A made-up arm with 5 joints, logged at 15 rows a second.
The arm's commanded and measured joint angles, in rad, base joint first. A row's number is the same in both.
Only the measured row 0 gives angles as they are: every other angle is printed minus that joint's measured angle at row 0.
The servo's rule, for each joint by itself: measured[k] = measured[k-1] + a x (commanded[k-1-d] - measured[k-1]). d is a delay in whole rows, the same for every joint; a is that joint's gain. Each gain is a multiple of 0.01, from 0.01 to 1. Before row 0 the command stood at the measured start. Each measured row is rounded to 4 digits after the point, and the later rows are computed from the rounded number. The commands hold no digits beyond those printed.
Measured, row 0:
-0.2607 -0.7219 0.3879 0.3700 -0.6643
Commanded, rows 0 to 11:
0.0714 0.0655 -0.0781 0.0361 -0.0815
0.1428 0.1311 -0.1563 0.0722 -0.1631
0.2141 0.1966 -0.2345 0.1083 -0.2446
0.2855 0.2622 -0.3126 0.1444 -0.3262
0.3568 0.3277 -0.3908 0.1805 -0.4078
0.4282 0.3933 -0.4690 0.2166 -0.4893
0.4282 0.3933 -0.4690 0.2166 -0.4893
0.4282 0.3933 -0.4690 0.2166 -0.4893
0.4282 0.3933 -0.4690 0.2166 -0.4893
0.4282 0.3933 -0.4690 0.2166 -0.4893
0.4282 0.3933 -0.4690 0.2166 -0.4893
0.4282 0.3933 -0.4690 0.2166 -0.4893
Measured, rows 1 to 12:
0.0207 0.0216 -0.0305 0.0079 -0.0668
0.0561 0.0577 -0.0796 0.0220 -0.1458
0.1019 0.1035 -0.1400 0.0410 -0.2268
0.1551 0.1559 -0.2073 0.0637 -0.3083
0.2136 0.2126 -0.2789 0.0894 -0.3899
0.2758 0.2722 -0.3530 0.1174 -0.4714
0.3200 0.3122 -0.3982 0.1392 -0.4861
0.3514 0.3390 -0.4258 0.1562 -0.4887
0.3737 0.3569 -0.4426 0.1695 -0.4892
0.3895 0.3689 -0.4529 0.1799 -0.4893
0.4007 0.3770 -0.4592 0.1880 -0.4893
0.4087 0.3824 -0.4630 0.1943 -0.4893
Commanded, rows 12 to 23:
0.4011 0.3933 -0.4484 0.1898 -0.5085
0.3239 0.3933 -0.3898 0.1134 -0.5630
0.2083 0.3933 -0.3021 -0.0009 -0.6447
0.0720 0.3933 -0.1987 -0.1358 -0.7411
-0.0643 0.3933 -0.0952 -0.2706 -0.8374
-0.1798 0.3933 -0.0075 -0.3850 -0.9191
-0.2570 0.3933 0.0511 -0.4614 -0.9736
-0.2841 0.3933 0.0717 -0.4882 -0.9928
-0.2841 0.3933 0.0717 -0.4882 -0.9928
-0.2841 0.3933 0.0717 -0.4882 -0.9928
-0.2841 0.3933 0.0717 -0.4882 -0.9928
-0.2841 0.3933 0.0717 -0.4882 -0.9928
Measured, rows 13 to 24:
0.4065 0.3860 -0.4573 0.1933 -0.5050
0.3825 0.3884 -0.4310 0.1757 -0.5526
0.3320 0.3900 -0.3807 0.1368 -0.6281
0.2566 0.3911 -0.3097 0.0768 -0.7208
0.1635 0.3918 -0.2260 0.0004 -0.8164
0.0639 0.3923 -0.1408 -0.0844 -0.9006
-0.0292 0.3926 -0.0660 -0.1673 -0.9605
-0.1031 0.3928 -0.0123 -0.2379 -0.9870
-0.1556 0.3930 0.0205 -0.2930 -0.9918
-0.1929 0.3931 0.0405 -0.3359 -0.9926
-0.2193 0.3932 0.0527 -0.3694 -0.9928
-0.2381 0.3932 0.0601 -0.3955 -0.9928

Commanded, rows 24 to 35:
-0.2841 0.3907 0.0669 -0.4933 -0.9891
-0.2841 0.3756 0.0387 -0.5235 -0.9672
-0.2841 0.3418 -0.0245 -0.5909 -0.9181
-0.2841 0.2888 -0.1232 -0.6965 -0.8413
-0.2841 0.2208 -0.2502 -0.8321 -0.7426
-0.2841 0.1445 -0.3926 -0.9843 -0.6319
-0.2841 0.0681 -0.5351 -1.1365 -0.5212
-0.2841 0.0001 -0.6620 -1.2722 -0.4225
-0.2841 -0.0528 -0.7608 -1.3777 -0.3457
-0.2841 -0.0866 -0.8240 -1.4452 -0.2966
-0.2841 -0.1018 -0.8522 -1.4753 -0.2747
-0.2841 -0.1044 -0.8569 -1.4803 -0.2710
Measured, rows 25 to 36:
-0.2514 0.3924 0.0628 -0.4170 -0.9898
-0.2609 0.3869 0.0534 -0.4404 -0.9713
-0.2676 0.3720 0.0230 -0.4735 -0.9277
-0.2724 0.3445 -0.0340 -0.5226 -0.8569
-0.2758 0.3037 -0.1183 -0.5907 -0.7632
-0.2782 0.2512 -0.2253 -0.6773 -0.6555
-0.2799 0.1908 -0.3461 -0.7783 -0.5454
-0.2811 0.1279 -0.4693 -0.8870 -0.4446
-0.2820 0.0683 -0.5830 -0.9950 -0.3635
-0.2826 0.0172 -0.6770 -1.0940 -0.3086
-0.2830 -0.0221 -0.7453 -1.1779 -0.2808
-0.2833 -0.0493 -0.7888 -1.2444 -0.2728

